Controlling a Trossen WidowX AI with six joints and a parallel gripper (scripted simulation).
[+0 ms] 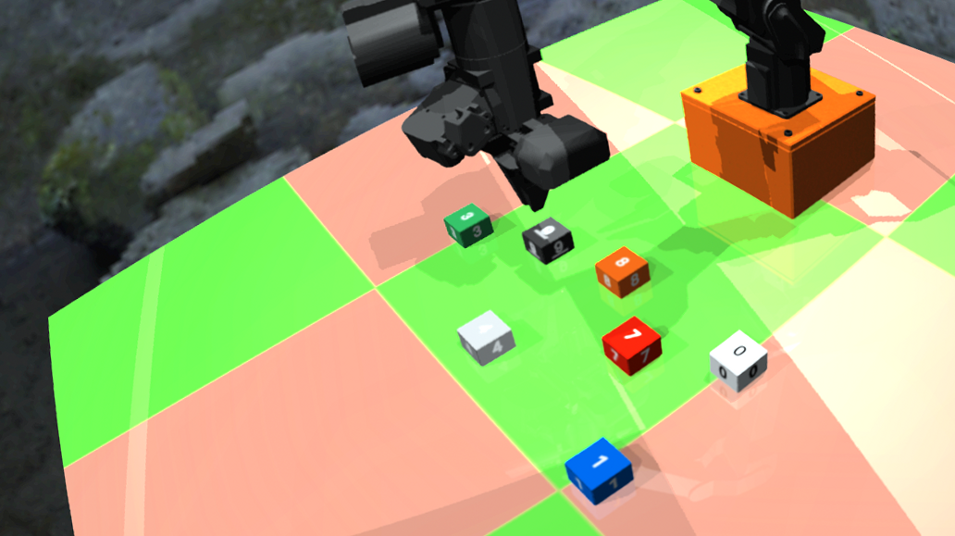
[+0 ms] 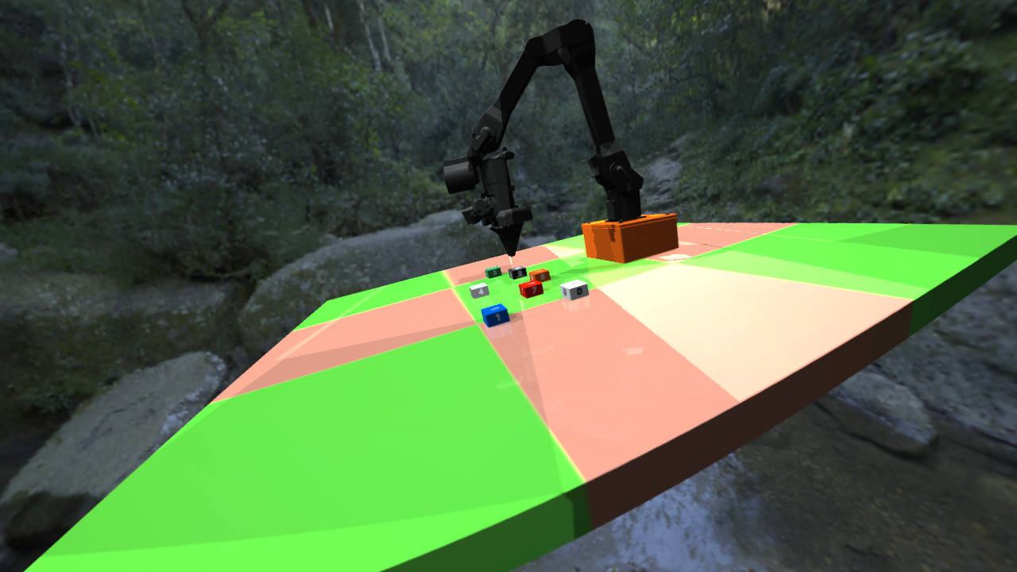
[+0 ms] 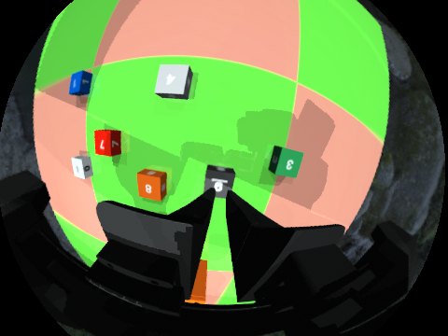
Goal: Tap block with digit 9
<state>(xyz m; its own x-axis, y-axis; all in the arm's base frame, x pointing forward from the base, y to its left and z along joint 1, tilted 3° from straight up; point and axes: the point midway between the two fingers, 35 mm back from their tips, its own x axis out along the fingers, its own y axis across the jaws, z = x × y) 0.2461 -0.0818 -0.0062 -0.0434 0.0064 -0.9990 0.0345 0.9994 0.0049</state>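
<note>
Now: gripper tip 8 cm to the right of the orange 8 block, 4 cm above it and 2 cm past it. Also, from my gripper tip: green 3 block (8 cm to the right, 4 cm below, 3 cm ahead); then red 7 block (16 cm to the left, 4 cm below, 3 cm ahead); then grey 4 block (10 cm ahead, 6 cm to the left, 4 cm below).
</note>
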